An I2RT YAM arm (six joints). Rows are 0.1 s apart.
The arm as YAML. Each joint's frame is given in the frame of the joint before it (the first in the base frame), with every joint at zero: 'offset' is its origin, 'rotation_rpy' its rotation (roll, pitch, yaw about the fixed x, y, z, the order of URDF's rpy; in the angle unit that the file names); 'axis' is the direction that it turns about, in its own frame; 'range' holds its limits. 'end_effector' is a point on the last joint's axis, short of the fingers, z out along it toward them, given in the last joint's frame.
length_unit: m
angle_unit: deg
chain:
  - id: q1
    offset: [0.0, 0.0, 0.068]
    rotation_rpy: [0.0, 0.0, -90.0]
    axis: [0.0, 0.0, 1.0]
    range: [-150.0, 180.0]
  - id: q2
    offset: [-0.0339, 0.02, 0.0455]
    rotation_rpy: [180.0, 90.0, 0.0]
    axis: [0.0, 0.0, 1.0]
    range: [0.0, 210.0]
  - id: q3
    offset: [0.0, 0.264, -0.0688]
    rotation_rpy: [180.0, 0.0, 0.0]
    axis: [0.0, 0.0, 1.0]
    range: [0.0, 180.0]
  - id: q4
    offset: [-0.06, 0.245, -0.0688]
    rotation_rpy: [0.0, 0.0, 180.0]
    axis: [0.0, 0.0, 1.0]
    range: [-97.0, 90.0]
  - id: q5
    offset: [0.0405, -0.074, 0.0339]
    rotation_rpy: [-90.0, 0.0, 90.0]
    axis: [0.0, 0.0, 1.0]
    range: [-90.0, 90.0]
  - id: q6
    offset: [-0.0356, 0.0, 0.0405]
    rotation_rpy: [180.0, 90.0, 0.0]
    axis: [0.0, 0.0, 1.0]
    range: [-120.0, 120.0]
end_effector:
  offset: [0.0, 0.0, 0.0]
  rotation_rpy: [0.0, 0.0, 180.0]
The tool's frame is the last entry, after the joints.
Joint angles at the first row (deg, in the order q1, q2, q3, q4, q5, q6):
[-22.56, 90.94, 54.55, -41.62, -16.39, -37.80]
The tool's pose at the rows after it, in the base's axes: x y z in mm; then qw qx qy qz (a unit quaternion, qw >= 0):
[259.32, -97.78, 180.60, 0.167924, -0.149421, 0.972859, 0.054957]
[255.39, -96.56, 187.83, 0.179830, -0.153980, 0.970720, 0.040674]
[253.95, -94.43, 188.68, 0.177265, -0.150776, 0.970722, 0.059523]
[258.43, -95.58, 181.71, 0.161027, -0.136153, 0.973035, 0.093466]
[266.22, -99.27, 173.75, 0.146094, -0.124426, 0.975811, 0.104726]
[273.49, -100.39, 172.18, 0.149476, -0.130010, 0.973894, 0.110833]
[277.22, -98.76, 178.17, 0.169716, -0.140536, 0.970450, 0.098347]
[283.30, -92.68, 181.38, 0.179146, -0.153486, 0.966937, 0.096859]
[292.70, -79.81, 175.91, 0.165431, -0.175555, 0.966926, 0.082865]
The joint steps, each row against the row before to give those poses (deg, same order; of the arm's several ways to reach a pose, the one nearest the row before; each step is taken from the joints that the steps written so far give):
[-0.05, -1.69, -0.34, 0.22, 1.06, -0.44]
[0.01, -2.23, -0.60, 0.35, 0.65, -0.38]
[0.09, -0.04, 0.25, -1.55, -1.64, 0.51]
[-0.15, 2.88, 1.34, -1.87, -2.30, 1.31]
[-0.10, 3.28, 1.58, -0.31, -0.18, 0.97]
[0.25, 1.68, 1.39, 0.28, -0.82, -0.35]
[0.59, -0.92, 0.24, 1.67, 0.11, -0.21]
[1.49, 0.06, 0.71, 0.71, -0.22, 0.20]
[3.20, 1.58, 0.52, 0.90, 2.59, 0.32]

